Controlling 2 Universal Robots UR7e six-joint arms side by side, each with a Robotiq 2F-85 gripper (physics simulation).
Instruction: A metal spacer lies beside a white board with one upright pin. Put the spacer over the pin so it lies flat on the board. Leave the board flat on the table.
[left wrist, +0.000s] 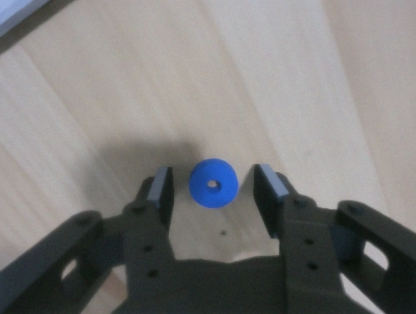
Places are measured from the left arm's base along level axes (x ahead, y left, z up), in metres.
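Where they show: left gripper, fingertip midpoint: (213, 180).
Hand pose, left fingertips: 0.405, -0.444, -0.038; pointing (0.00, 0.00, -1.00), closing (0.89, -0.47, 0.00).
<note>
Each offset is from my left fingertips to the top centre of the thing, as dx, dy, dz. "*": to the spot under its first point. Level surfaces: height alone.
The spacer {+0.000, +0.001, +0.008} (213, 198), a round blue ring with a small hole in its middle, shows in the left wrist view between my left gripper's fingertips, with a gap on each side. Its hole faces the camera. My left gripper (213, 180) is open, with one finger to the left of the spacer and one to the right, touching neither side. A corner part of the white board {* -0.029, +0.109, +0.013} (16, 11) shows at the top left, apart from the spacer. Its pin does not show. My right gripper does not show.
The pale wooden table {dz +0.000} (300, 100) lies under the spacer and the fingers. The board's edge, with a dark shadow beside it, runs slantwise across the top left corner. A soft shadow lies on the table left of the spacer.
</note>
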